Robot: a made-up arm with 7 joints. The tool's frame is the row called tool.
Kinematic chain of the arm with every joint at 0, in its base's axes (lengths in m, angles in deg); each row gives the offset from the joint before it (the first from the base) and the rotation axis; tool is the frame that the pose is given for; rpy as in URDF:
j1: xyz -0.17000 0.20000 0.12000 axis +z
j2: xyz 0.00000 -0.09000 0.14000 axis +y
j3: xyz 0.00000 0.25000 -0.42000 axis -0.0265 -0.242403 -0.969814
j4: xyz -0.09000 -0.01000 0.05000 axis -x
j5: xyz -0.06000 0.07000 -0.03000 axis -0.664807 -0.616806 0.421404
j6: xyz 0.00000 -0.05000 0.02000 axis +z
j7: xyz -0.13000 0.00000 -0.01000 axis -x
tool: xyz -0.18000 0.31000 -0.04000 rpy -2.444 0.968 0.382
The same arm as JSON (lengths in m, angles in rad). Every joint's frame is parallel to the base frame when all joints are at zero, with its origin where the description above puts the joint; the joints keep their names.
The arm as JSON. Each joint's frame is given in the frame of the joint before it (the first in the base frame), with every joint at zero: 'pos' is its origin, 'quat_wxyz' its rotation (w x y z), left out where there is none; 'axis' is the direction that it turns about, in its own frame. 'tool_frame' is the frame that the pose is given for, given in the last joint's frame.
{"length_unit": "m", "angle_unit": "rad", "joints": [
  {"joint": "j1", "pos": [-0.17, 0.2, 0.12], "axis": "+z"},
  {"joint": "j2", "pos": [0.0, -0.09, 0.14], "axis": "+y"},
  {"joint": "j3", "pos": [0.0, 0.25, -0.42], "axis": [-0.0265, -0.242403, -0.969814]},
  {"joint": "j4", "pos": [-0.09, -0.01, 0.05], "axis": "-x"},
  {"joint": "j5", "pos": [-0.06, 0.07, -0.03], "axis": [-0.664807, -0.616806, 0.421404]},
  {"joint": "j6", "pos": [0.0, -0.05, 0.02], "axis": "+z"},
  {"joint": "j7", "pos": [-0.13, 0.0, -0.01], "axis": "-x"}
], "tool_frame": {"pos": [-0.18, 0.31, -0.04], "quat_wxyz": [0.999731, -0.021354, 0.008374, 0.003513]}}

